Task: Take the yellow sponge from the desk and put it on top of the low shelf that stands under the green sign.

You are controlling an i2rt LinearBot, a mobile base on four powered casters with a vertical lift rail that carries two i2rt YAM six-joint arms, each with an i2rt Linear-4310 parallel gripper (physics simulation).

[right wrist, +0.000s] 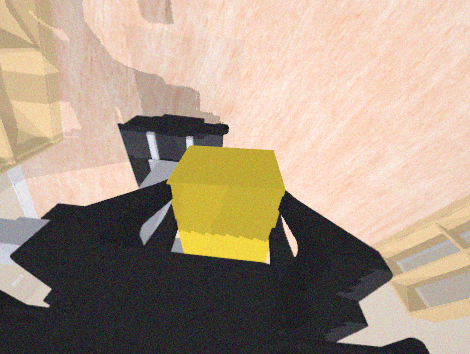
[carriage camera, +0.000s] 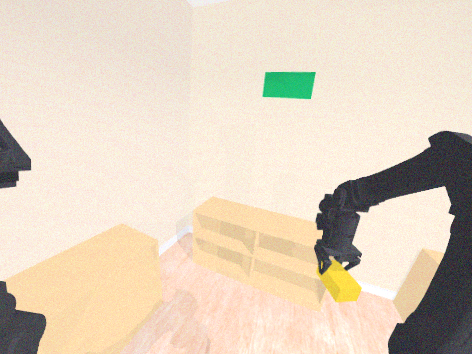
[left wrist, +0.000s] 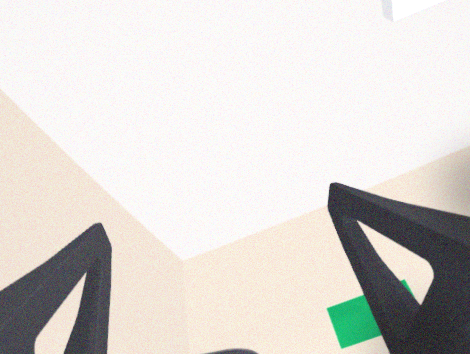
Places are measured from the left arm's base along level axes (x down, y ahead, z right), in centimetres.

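Where they show: left gripper, fingertip midpoint: (left wrist: 219, 214); right gripper, fingertip midpoint: (right wrist: 229, 182) (carriage camera: 330, 273).
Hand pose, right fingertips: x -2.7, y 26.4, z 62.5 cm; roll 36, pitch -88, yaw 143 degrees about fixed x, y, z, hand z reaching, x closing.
Note:
Things, the pixels of their top centre, and the offset from my right fingertips. Level surfaces: height alone.
- yellow sponge at its top centre: (right wrist: 224, 246) (carriage camera: 339, 272) dx -3.4, dy -2.8, dz +0.1 cm
- low shelf at its surface level: dx +36.0 cm
- green sign at its top centre: (left wrist: 365, 294) (carriage camera: 289, 71) dx -88.1, dy +112.7, dz +8.2 cm
The yellow sponge (carriage camera: 341, 284) (right wrist: 226, 205) is held between the fingers of my right gripper (carriage camera: 340, 266) (right wrist: 229, 182), which is shut on it. In the carriage camera view it hangs in front of the right end of the low shelf (carriage camera: 265, 216), a two-tier wooden unit against the wall. The green sign (carriage camera: 289, 85) is on the wall above that shelf; part of the sign also shows in the left wrist view (left wrist: 352, 322), partly behind a finger. My left gripper (left wrist: 219, 214) is open and empty, pointing up at the wall corner and ceiling. The desk does not show.
Another wooden unit (carriage camera: 85, 280) stands at the lower left in the carriage camera view. A further wooden unit (carriage camera: 419, 280) stands at the right, partly behind my right arm. In the right wrist view, shelving (right wrist: 31, 95) shows at the upper left and more shelving (right wrist: 425, 281) at the lower right.

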